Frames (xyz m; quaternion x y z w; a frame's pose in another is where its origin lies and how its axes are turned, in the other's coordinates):
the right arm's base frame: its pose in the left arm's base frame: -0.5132 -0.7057 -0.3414 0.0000 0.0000 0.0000 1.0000
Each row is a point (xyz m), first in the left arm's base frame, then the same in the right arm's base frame.
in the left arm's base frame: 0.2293 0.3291 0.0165
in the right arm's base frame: 0.7425 1.0348 0.3579
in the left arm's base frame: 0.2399 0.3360 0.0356
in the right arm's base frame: 0.7531 1.0417 0.3770
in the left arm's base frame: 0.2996 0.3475 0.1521
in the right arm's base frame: 0.8128 1.0532 0.4935
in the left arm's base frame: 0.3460 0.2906 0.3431
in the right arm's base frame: 0.8592 0.9963 0.6845
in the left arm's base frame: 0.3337 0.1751 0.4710
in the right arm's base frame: 0.8469 0.8808 0.8124
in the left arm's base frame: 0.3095 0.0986 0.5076
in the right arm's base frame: 0.8227 0.8043 0.8490
